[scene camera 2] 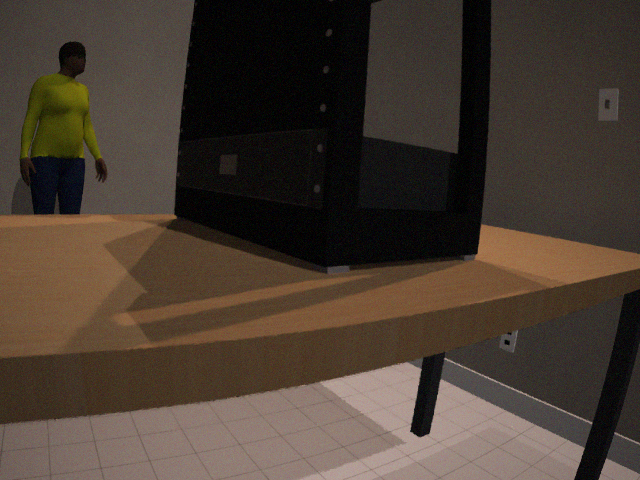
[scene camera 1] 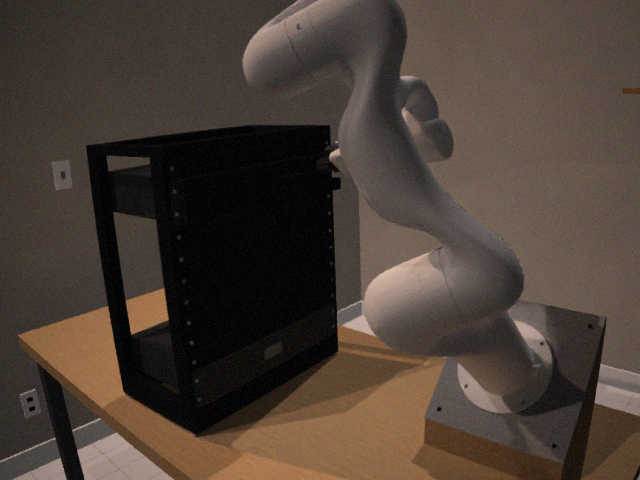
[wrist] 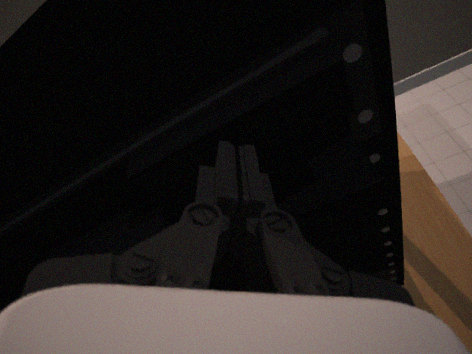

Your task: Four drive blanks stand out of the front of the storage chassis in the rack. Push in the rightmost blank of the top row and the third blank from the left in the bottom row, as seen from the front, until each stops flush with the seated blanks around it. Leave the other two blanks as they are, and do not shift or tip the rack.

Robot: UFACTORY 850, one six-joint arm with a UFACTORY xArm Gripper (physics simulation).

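The black rack stands upright on the table. The storage chassis is near its top; its side shows through the open rack side in scene camera 1. Its front is nearly black in the wrist view, so I cannot make out the separate blanks or which stand out. My gripper is shut and empty, its fingertips together in front of the dark chassis front, left of the column of pale screws. I cannot tell whether the tips touch a blank. In scene camera 1 the arm mostly hides the gripper beside the rack's upper right front edge.
A panel with a pale label sits low in the rack. A small dark part juts from the upper right front. The arm base plate is on the wooden table. A person stands behind the table.
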